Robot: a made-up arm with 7 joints. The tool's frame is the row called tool.
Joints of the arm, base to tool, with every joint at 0 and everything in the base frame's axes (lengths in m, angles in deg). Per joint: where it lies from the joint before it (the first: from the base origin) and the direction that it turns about. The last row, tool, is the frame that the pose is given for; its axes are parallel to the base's.
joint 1: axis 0 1 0 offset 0 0 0.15
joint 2: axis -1 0 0 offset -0.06 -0.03 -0.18
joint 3: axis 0 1 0 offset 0 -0.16 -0.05
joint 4: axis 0 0 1 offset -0.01 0.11 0.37
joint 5: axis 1 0 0 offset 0.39 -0.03 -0.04
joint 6: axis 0 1 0 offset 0.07 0.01 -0.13
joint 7: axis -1 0 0 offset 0 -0.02 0.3
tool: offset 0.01 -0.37 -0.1
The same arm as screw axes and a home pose.
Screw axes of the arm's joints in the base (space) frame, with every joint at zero. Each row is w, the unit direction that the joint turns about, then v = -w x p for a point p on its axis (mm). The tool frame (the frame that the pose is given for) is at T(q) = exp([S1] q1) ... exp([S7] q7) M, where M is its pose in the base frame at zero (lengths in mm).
S1: w 0 1 0 v -150.0 0.0 0.0
S2: w -1 0 0 v 0.0 30.0 -30.0
S3: w 0 1 0 v 80.0 0.0 -60.0
S4: w 0 0 1 v -80.0 70.0 0.0
S5: w 1 0 0 v 0.0 250.0 110.0
S6: w 0 1 0 v -120.0 0.0 390.0
S7: w -1 0 0 v 0.0 -420.0 -120.0
M =
1 0 0 400.0
0 1 0 -490.0
0 0 1 320.0
0 0 0 1

